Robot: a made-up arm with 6 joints. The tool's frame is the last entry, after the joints. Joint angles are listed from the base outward.
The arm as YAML. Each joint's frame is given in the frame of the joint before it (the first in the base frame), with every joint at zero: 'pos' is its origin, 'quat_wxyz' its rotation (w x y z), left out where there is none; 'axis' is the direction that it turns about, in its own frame. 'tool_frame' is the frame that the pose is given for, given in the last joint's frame.
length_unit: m
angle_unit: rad
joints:
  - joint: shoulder
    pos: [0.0, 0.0, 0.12]
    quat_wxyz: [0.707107, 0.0, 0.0, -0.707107]
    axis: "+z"
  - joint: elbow
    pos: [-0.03, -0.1, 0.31]
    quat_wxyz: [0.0, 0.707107, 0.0, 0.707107]
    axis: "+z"
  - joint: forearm
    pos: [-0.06, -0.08, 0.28]
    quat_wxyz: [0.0, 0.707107, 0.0, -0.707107]
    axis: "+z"
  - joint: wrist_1
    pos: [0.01, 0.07, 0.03]
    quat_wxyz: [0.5, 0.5, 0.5, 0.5]
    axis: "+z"
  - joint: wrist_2
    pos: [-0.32, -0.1, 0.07]
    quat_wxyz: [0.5, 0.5, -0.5, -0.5]
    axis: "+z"
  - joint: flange
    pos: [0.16, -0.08, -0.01]
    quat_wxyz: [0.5, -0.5, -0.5, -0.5]
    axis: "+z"
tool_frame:
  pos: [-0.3, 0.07, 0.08]
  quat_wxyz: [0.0, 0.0, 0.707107, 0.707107]
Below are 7 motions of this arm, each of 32 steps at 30 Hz.
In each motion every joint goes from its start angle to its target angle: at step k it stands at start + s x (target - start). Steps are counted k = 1, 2, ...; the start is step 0. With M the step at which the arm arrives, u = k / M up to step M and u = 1 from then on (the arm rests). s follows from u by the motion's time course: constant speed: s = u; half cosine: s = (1 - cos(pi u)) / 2; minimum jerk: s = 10 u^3 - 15 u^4 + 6 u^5.
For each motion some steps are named. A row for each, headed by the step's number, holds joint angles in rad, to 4 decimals.
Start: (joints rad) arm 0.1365 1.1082 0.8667 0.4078 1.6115 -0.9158
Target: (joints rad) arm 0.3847 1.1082 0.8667 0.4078 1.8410 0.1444
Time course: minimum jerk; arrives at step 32
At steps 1, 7, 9, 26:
1: 0.1366 1.1082 0.8667 0.4078 1.6116 -0.9155
7: 0.1547 1.1082 0.8667 0.4078 1.6283 -0.8381
9: 0.1710 1.1082 0.8667 0.4078 1.6434 -0.7682
26: 0.3726 1.1082 0.8667 0.4078 1.8298 0.0927

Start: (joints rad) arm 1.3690 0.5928 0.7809 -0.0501 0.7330 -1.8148
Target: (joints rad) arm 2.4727 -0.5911 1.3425 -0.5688 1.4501 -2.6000
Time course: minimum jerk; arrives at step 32
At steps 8, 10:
8: 1.4833 0.4702 0.8390 -0.1038 0.8072 -1.8961
10: 1.5677 0.3797 0.8820 -0.1435 0.8621 -1.9561

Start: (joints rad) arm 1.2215 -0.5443 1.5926 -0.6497 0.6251 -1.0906
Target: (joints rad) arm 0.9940 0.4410 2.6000 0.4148 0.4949 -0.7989
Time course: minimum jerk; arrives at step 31
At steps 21, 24, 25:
21: 1.0382 0.2496 2.4044 0.2081 0.5202 -0.8556
24: 1.0121 0.3625 2.5198 0.3300 0.5053 -0.8221
25: 1.0061 0.3887 2.5465 0.3583 0.5018 -0.8144

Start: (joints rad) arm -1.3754 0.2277 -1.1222 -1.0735 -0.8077 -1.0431
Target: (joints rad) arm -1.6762 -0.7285 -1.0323 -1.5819 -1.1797 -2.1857
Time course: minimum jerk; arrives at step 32
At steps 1, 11, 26, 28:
1: -1.3755 0.2274 -1.1222 -1.0736 -0.8078 -1.0434
11: -1.4432 0.0120 -1.1019 -1.1882 -0.8916 -1.3008
26: -1.6615 -0.6819 -1.0367 -1.5571 -1.1616 -2.1300
28: -1.6714 -0.7132 -1.0337 -1.5737 -1.1737 -2.1674

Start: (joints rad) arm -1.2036 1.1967 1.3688 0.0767 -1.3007 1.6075
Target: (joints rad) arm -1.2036 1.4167 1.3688 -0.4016 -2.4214 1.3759
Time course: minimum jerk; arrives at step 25
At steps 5, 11, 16, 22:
5: -1.2036 1.2094 1.3688 0.0490 -1.3656 1.5941
11: -1.2036 1.2822 1.3688 -0.1092 -1.7362 1.5175
16: -1.2036 1.3615 1.3688 -0.2816 -2.1402 1.4340
22: -1.2036 1.4135 1.3688 -0.3948 -2.4054 1.3792

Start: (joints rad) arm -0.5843 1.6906 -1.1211 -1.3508 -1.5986 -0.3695
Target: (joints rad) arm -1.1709 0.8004 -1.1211 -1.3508 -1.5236 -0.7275
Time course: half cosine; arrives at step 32
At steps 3, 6, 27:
3: -0.5969 1.6714 -1.1211 -1.3508 -1.5970 -0.3772
6: -0.6337 1.6156 -1.1211 -1.3508 -1.5923 -0.3997
27: -1.1363 0.8530 -1.1211 -1.3508 -1.5280 -0.7064

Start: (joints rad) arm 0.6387 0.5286 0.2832 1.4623 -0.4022 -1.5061
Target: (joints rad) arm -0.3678 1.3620 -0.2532 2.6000 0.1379 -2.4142
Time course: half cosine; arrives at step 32
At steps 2, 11, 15, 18, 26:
2: 0.6290 0.5366 0.2780 1.4732 -0.3970 -1.5148
11: 0.3727 0.7489 0.1414 1.7630 -0.2595 -1.7461
15: 0.1848 0.9045 0.0413 1.9754 -0.1586 -1.9156
18: 0.0373 1.0266 -0.0373 2.1421 -0.0795 -2.0487
26: -0.2830 1.2918 -0.2080 2.5041 0.0924 -2.3377

